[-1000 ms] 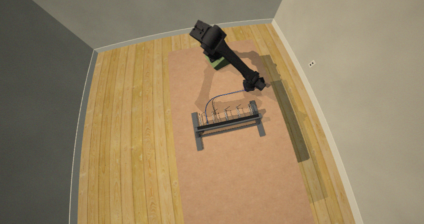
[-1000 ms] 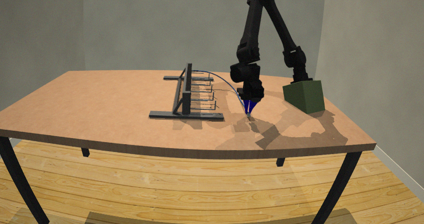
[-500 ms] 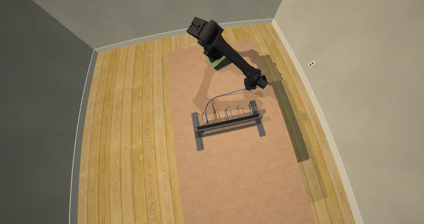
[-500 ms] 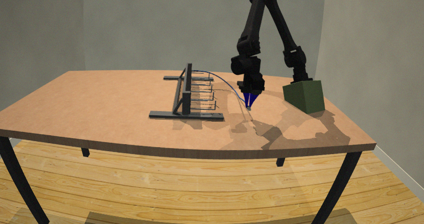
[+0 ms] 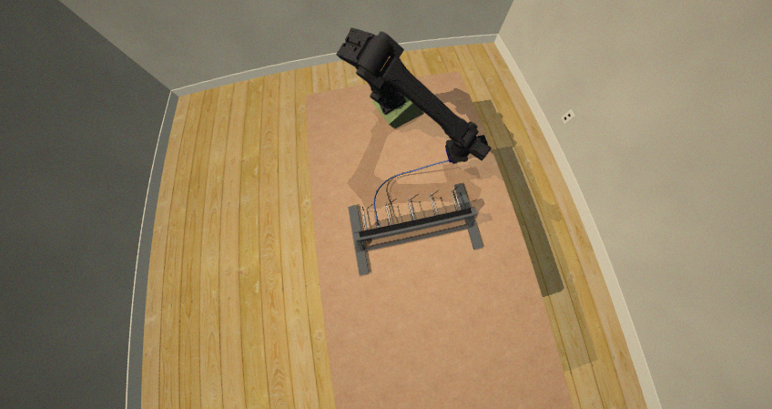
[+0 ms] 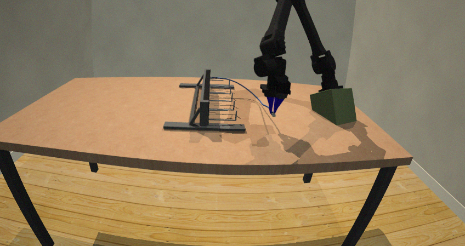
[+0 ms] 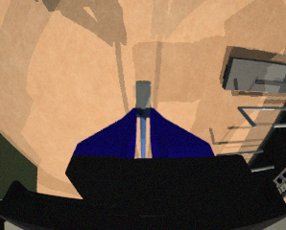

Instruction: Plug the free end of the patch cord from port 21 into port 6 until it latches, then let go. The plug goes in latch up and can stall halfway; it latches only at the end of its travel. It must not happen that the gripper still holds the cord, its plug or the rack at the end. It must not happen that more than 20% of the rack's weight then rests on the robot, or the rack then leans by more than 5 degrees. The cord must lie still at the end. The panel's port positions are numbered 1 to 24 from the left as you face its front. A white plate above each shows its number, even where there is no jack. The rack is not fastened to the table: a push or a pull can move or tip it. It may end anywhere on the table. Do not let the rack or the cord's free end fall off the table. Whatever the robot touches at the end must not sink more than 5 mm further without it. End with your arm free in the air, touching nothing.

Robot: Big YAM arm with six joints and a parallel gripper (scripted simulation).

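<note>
My hand is 2 cm to the right of the plug.
</note>
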